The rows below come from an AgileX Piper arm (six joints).
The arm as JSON. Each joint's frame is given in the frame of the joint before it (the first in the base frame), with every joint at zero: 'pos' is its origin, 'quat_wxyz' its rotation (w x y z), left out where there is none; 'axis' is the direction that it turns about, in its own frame. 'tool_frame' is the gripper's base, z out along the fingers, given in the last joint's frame.
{
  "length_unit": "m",
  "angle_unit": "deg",
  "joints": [
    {
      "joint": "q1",
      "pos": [
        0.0,
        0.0,
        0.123
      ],
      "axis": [
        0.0,
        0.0,
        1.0
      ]
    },
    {
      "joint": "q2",
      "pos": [
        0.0,
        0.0,
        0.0
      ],
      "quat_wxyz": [
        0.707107,
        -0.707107,
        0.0,
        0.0
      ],
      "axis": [
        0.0,
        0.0,
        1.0
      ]
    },
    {
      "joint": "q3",
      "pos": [
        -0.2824,
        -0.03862,
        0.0
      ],
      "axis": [
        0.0,
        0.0,
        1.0
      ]
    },
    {
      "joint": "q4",
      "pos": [
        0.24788,
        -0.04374,
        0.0
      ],
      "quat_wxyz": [
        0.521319,
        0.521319,
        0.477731,
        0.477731
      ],
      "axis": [
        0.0,
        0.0,
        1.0
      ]
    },
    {
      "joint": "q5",
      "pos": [
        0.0,
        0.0,
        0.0
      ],
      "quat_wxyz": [
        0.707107,
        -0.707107,
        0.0,
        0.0
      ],
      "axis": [
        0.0,
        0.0,
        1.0
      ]
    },
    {
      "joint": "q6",
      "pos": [
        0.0,
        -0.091,
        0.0
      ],
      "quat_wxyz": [
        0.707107,
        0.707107,
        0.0,
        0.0
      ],
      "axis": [
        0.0,
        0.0,
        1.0
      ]
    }
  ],
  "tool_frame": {
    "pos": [
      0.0,
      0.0,
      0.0
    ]
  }
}
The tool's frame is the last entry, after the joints.
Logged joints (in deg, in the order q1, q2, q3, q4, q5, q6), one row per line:
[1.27 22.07 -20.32 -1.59 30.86 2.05]
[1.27 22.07 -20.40 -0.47 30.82 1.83]
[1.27 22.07 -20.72 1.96 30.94 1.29]
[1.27 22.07 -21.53 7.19 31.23 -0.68]
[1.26 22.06 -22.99 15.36 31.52 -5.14]
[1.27 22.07 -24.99 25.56 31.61 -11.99]
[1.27 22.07 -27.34 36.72 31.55 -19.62]
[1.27 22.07 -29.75 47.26 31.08 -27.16]
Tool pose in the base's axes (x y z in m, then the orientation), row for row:
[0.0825 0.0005 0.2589 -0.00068 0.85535 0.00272 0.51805]
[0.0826 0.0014 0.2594 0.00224 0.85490 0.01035 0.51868]
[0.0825 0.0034 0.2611 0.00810 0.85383 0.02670 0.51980]
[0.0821 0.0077 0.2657 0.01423 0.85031 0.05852 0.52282]
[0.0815 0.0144 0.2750 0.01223 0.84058 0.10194 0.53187]
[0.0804 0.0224 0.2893 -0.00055 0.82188 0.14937 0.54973]
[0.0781 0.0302 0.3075 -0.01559 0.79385 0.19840 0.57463]
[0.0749 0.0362 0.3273 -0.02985 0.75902 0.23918 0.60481]
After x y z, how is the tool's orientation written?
As a quaternion, x y z w.
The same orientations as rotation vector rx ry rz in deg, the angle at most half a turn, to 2 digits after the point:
[-0.09 117.60 0.37]
[0.31 117.50 1.42]
[1.11 117.30 3.67]
[1.95 116.66 8.03]
[1.67 114.88 13.93]
[-0.07 111.48 20.26]
[-2.09 106.56 26.63]
[-3.96 100.62 31.71]

